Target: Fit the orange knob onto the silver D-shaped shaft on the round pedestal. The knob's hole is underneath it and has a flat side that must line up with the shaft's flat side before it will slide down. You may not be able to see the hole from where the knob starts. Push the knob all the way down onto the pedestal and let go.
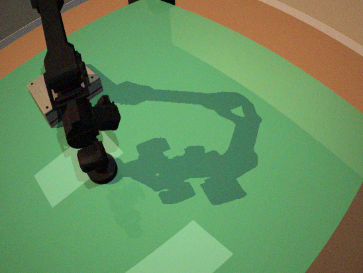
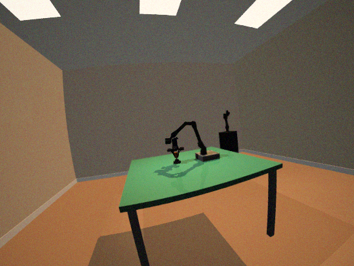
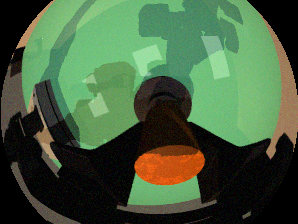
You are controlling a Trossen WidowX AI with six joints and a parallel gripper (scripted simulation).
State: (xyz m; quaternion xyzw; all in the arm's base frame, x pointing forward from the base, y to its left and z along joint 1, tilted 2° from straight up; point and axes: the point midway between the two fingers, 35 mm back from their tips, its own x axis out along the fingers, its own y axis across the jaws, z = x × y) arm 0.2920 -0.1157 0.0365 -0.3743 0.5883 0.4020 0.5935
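The orange knob is 30 mm above my gripper tip. Round my gripper tip: pedestal: 40 mm below.
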